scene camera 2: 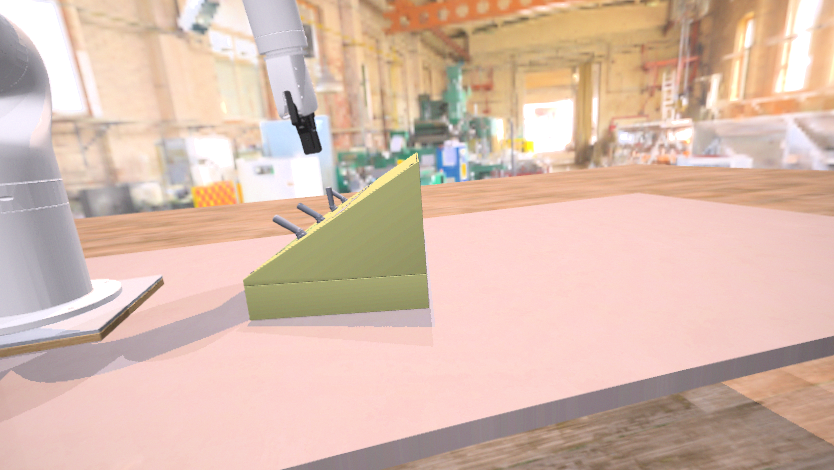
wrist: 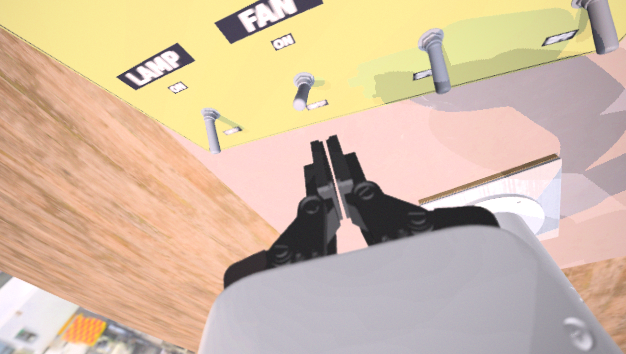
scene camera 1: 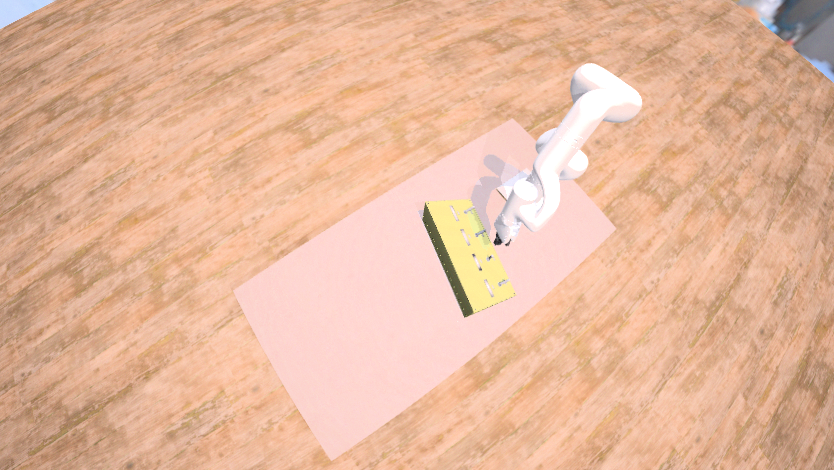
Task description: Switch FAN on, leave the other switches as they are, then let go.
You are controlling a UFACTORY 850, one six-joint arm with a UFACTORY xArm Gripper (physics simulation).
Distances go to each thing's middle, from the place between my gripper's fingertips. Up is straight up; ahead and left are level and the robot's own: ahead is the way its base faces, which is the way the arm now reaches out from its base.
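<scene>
Feed lever [wrist: 440,75]: my hand 9 cm to the left of it, 3 cm past it, 10 cm above it. Yellow sloped switch box [scene camera 2: 368,254]: from my hand, 8 cm ahead, 6 cm to the right, 13 cm below.
</scene>
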